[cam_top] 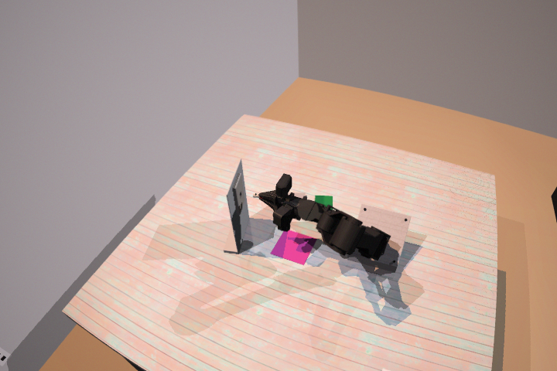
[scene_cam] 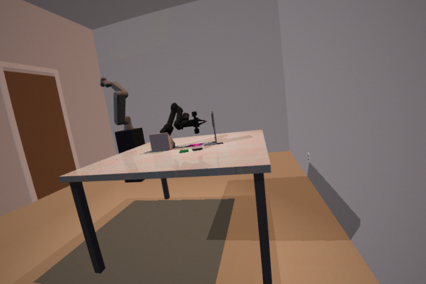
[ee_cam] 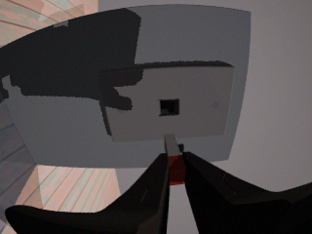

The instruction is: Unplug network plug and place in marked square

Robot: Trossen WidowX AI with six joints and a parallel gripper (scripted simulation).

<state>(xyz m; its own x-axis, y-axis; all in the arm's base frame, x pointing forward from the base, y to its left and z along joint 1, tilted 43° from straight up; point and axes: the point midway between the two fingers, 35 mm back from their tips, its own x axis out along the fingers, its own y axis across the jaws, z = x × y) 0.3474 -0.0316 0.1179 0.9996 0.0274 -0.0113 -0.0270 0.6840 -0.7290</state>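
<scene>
Right now my gripper tip is 190 mm above the magenta marked square and 120 mm past it. Round my gripper tip: red network plug (right at my gripper tip); then grey upright panel (70 mm below, 70 mm ahead, 20 mm to the left); then green patch (230 mm to the right, 190 mm below, 140 mm behind).
</scene>
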